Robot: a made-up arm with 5 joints.
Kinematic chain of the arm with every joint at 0, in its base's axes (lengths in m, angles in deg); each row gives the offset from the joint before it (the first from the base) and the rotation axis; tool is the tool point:
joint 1: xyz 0 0 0.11 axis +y
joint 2: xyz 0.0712 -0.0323 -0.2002 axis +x
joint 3: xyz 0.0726 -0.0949 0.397 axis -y
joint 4: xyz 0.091 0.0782 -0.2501 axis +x
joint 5: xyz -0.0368 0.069 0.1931 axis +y
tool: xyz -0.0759 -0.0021 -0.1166
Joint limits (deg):
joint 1: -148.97..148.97
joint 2: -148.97..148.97
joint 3: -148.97..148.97
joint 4: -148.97..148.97
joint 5: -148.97..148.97
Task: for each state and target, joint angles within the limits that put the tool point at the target. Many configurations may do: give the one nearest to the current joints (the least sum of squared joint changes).
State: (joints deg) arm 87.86 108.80 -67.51 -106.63 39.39
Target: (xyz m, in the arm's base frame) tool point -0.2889 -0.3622 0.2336
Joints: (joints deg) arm 73.06 115.26 -64.64 -103.41 34.75
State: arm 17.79 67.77 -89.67 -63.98 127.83
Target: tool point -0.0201 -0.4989 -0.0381
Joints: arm 29.83 117.68 -85.78 -48.99 126.66
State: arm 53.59 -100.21 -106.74 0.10 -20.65
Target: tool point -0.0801 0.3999 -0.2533
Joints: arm 8.98 -106.32 -112.01 6.22 -10.67
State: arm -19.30 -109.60 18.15 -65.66 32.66
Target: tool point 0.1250 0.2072 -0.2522
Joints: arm -9.81 -94.59 1.02 -39.41 57.39
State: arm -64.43 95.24 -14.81 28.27 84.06
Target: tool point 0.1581 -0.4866 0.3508
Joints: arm -122.78 90.18 -22.36 21.76 100.40
